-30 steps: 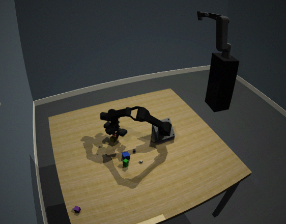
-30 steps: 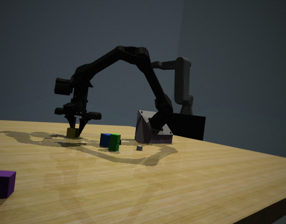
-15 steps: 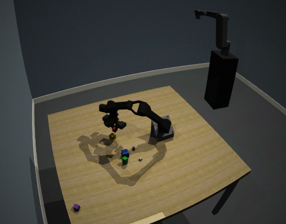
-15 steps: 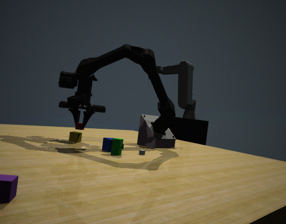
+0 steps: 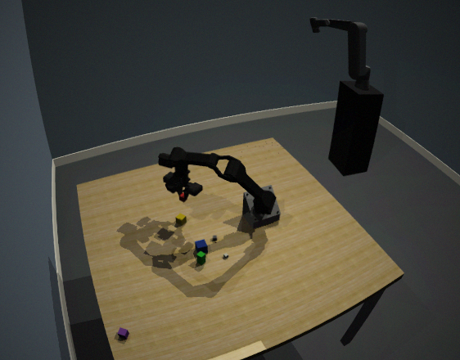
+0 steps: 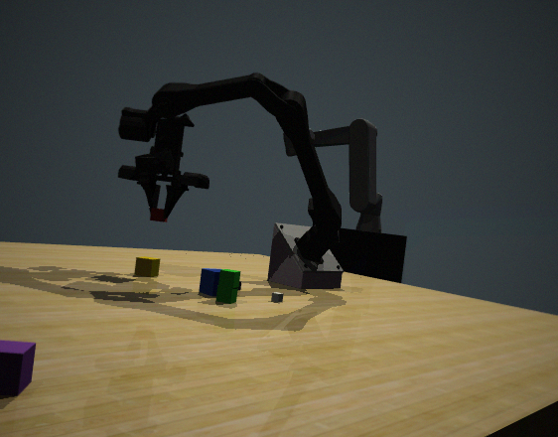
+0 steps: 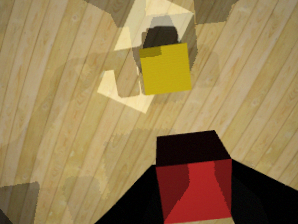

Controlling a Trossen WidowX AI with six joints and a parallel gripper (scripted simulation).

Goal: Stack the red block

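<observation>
My gripper tip is 220 mm to the right of the blue block, 100 mm above it and 30 mm past it. Also, from my gripper tip: red block (10 mm above); yellow block (100 mm below, 30 mm to the left, 20 mm ahead); small dark cube (170 mm to the left, 110 mm below, 100 mm behind).
</observation>
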